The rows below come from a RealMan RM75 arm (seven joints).
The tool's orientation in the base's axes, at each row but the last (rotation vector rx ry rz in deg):
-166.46, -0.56, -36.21
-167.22, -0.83, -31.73
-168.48, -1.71, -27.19
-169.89, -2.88, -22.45
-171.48, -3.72, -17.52
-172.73, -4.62, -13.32
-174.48, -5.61, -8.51
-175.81, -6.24, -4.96
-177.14, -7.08, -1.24
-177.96, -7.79, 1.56
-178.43, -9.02, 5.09
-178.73, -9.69, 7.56
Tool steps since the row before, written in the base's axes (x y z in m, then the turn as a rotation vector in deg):
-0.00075, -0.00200, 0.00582, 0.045, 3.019, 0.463
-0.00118, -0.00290, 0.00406, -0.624, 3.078, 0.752
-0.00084, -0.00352, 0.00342, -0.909, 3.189, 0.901
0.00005, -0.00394, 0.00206, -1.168, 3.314, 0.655
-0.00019, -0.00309, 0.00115, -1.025, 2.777, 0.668
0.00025, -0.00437, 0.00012, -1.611, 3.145, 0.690
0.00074, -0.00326, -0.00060, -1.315, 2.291, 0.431
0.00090, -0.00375, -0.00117, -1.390, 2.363, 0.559
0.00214, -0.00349, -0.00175, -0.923, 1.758, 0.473
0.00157, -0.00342, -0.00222, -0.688, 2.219, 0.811
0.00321, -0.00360, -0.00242, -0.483, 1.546, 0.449
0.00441, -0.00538, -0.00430, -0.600, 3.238, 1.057
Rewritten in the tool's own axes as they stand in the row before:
0.00178, 0.00100, -0.00585, 0.144, -3.050, 0.102
0.00045, 0.00214, -0.00464, -0.375, -3.183, -0.396
0.00030, 0.00290, -0.00404, -0.600, -3.329, -0.606
0.00053, 0.00360, -0.00256, -0.912, -3.431, -0.418
-0.00004, 0.00290, -0.00157, -0.785, -2.892, -0.475
0.00007, 0.00434, -0.00061, -1.344, -3.296, -0.540
0.00048, 0.00334, 0.00036, -1.127, -2.405, -0.336
0.00057, 0.00388, 0.00094, -1.189, -2.490, -0.462
0.00183, 0.00373, 0.00161, -0.773, -1.846, -0.399
0.00130, 0.00362, 0.00208, -0.504, -2.296, -0.727
0.00296, 0.00396, 0.00216, -0.348, -1.597, -0.390
0.00414, 0.00590, 0.00385, -0.331, -3.304, -0.969

